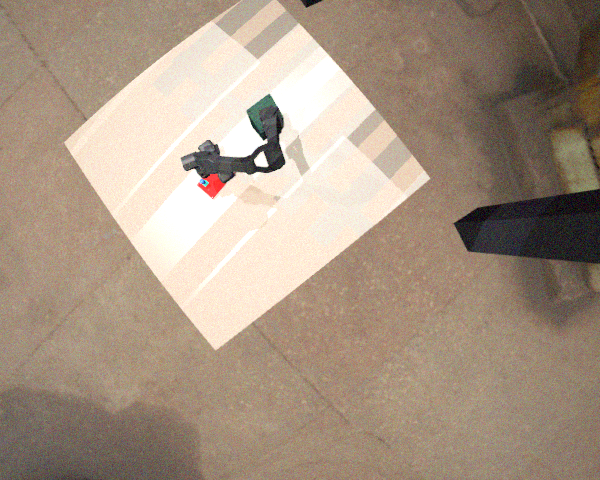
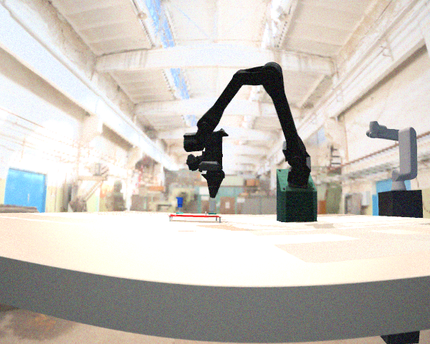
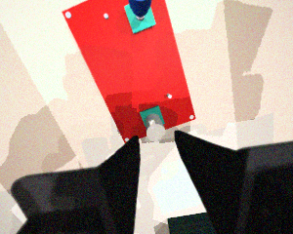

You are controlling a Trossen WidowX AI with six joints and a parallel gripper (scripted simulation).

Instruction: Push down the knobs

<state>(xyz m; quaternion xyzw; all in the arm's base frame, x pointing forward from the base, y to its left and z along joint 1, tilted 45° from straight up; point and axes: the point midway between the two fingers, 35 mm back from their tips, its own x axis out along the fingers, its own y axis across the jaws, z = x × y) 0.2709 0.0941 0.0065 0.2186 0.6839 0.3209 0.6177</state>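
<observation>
My gripper tip is now 2 cm above the pale grey knob. From my gripper tip the other things lie so: blue knob 11 cm ahead, 2 cm below, 1 cm to the left.
</observation>
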